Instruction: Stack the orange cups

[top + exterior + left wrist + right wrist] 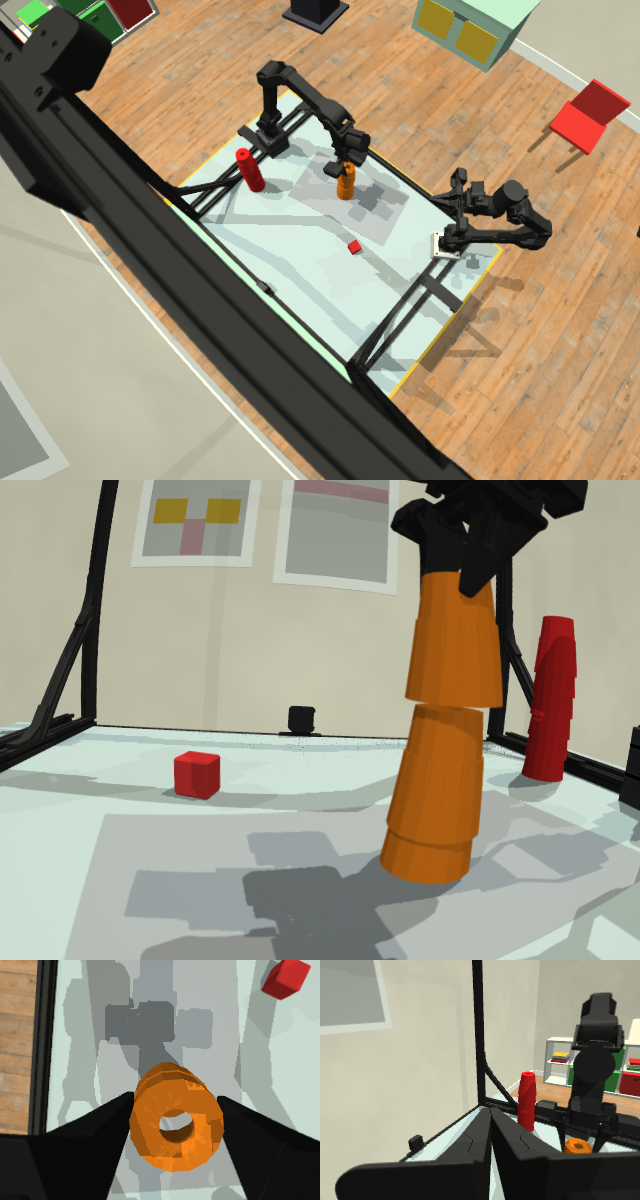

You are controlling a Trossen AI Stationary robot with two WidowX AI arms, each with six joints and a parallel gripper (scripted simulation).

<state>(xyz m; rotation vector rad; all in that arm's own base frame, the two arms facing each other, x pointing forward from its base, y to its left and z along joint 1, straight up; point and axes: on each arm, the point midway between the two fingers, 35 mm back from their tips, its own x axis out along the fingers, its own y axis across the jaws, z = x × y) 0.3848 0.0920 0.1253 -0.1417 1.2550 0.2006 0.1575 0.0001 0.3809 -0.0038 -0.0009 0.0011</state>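
Now: the grey mat 23 cm below my left hand, 2 cm to the right of it and 1 cm behind it. Also, from my left hand: small red cube (21 cm below, 19 cm behind, 17 cm to the right).
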